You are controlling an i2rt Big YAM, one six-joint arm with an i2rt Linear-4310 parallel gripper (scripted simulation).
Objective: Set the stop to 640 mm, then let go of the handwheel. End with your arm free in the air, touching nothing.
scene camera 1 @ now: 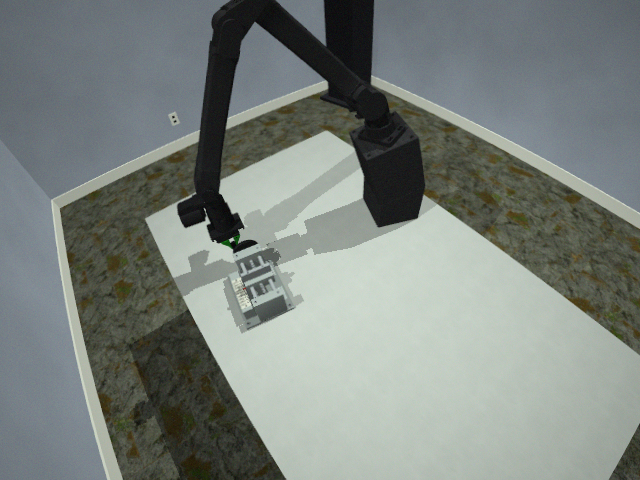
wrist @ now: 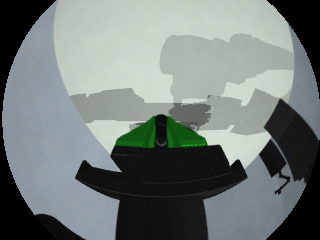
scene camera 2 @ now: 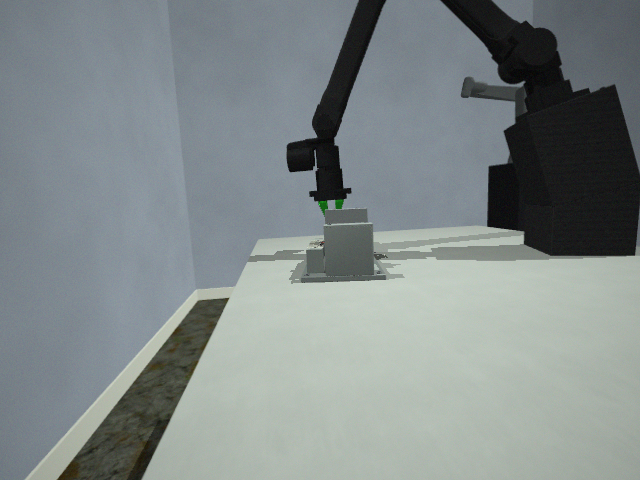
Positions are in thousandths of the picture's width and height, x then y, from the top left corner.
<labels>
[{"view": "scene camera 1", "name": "my gripper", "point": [366, 514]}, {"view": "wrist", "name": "my gripper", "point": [505, 498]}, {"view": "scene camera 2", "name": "my gripper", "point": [521, 478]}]
</labels>
